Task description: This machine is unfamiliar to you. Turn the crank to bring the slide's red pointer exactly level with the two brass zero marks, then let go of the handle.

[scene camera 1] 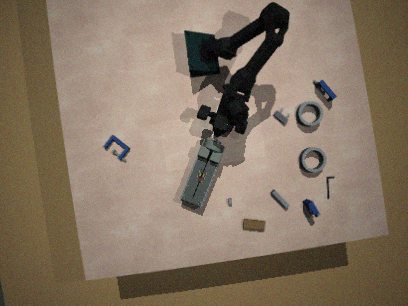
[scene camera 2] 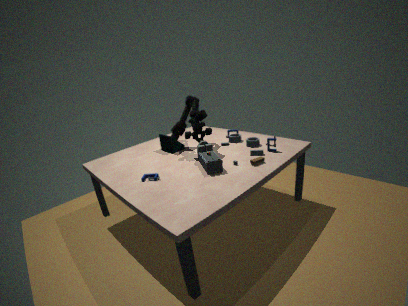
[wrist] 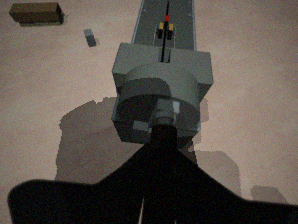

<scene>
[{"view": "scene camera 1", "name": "my gripper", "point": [216, 135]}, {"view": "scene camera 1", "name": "grey slide machine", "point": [209, 156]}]
</scene>
